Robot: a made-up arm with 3 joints. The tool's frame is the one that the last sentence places.
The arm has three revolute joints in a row. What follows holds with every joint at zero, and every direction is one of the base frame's.
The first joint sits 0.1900 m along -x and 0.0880 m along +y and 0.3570 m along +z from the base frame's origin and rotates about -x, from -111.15 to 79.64 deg.
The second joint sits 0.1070 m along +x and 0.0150 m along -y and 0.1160 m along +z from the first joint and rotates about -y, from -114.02 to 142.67 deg.
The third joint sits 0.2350 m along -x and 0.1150 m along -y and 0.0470 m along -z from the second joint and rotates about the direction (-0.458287, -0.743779, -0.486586), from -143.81 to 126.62 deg.
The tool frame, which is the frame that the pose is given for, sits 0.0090 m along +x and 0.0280 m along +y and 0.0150 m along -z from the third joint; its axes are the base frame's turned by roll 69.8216, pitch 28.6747 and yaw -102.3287 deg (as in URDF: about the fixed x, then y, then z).
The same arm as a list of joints. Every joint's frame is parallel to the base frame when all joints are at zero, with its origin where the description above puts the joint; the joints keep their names.
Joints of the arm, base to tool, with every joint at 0 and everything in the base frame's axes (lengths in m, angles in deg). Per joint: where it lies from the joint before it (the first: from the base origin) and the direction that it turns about. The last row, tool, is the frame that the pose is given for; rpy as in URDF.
joint 1: axis -x offset -0.19 0.088 0.357
joint 2: axis -y offset 0.107 -0.015 0.116
joint 3: axis -0.458287 -0.743779 -0.486586 offset -0.235 -0.115 -0.047
tool: offset 0.009 0.028 -0.015 rpy 69.82 28.67 -102.33
Joint limits (deg, base to tool): -111.15..79.64 -114.02..142.67 -143.81..126.62

